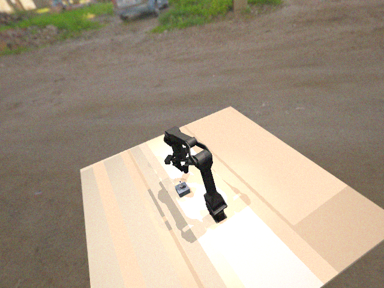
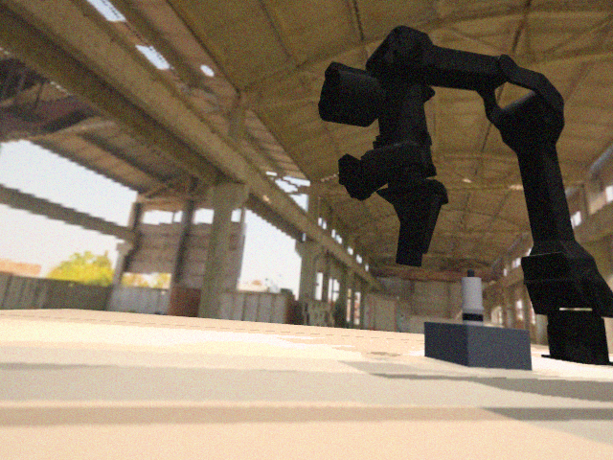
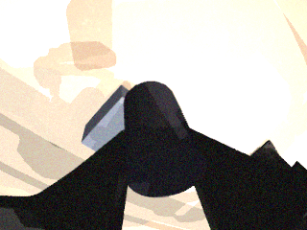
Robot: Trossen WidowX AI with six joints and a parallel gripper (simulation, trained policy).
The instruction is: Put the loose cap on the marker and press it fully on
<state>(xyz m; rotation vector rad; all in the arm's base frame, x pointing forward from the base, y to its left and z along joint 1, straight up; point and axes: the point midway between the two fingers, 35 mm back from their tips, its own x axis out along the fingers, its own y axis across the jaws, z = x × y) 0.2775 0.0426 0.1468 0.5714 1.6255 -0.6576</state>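
The grey holder block is 3 cm behind my gripper tip, 5 cm to the left of it and 10 cm below it. Also, from my gripper tip: dark cap 1 cm ahead, 1 cm to the right, 1 cm above.
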